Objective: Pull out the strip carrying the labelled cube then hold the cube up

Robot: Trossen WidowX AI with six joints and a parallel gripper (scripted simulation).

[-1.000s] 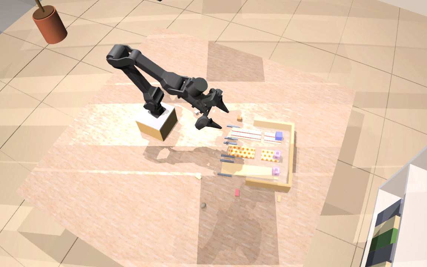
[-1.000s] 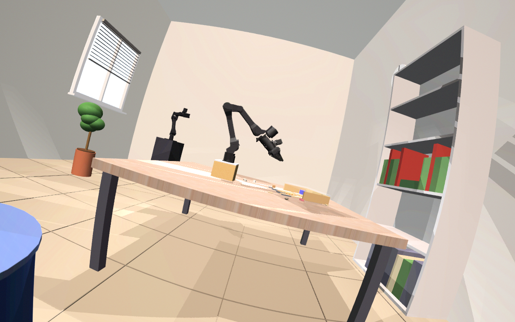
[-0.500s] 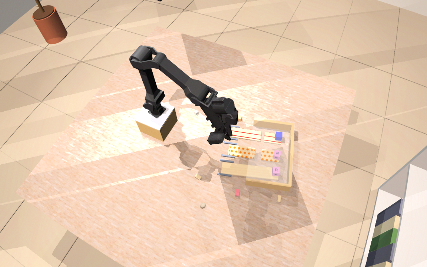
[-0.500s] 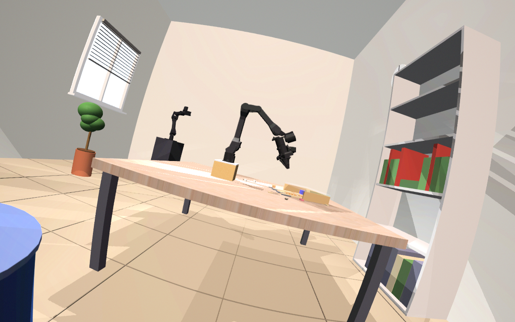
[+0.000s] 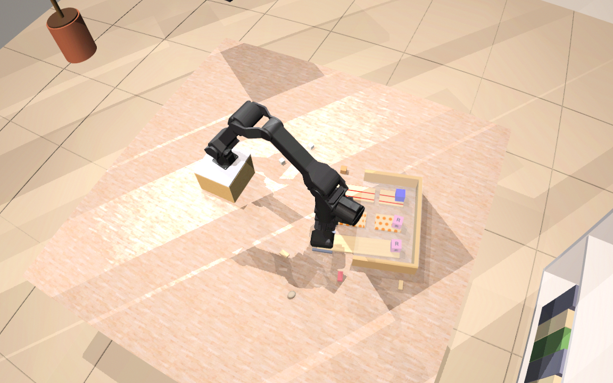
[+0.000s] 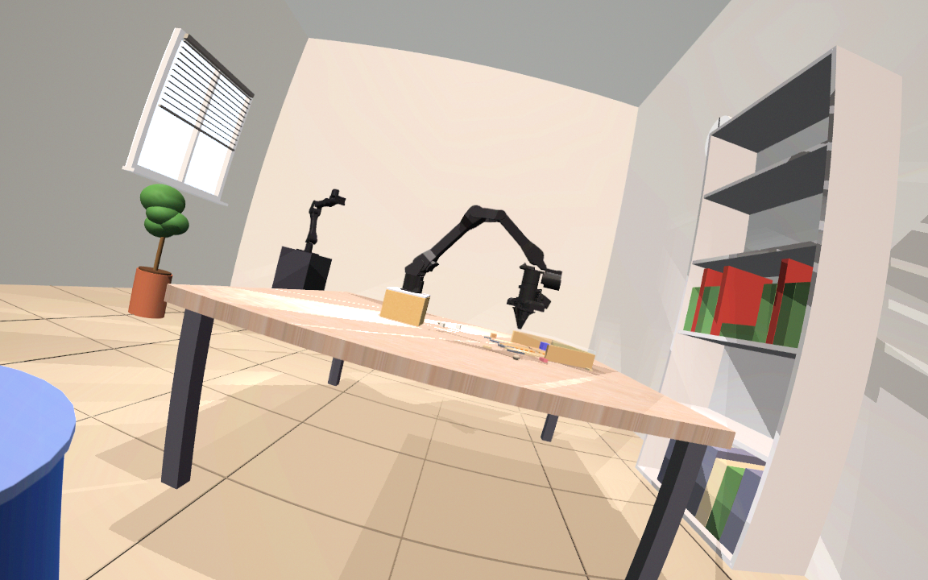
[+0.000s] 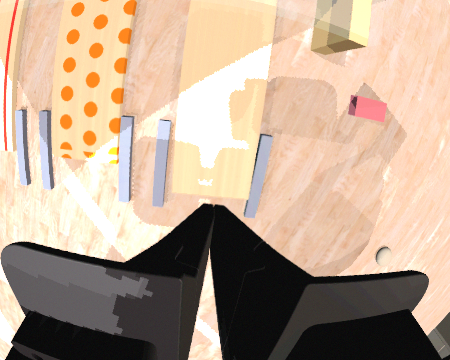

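Right now the pink block is 100 mm ahead of my gripper tip, 70 mm to the right of it and 70 mm below it. The rest, counted from my gripper tip: tan cube: 110 mm behind, 250 mm to the left, 70 mm below.
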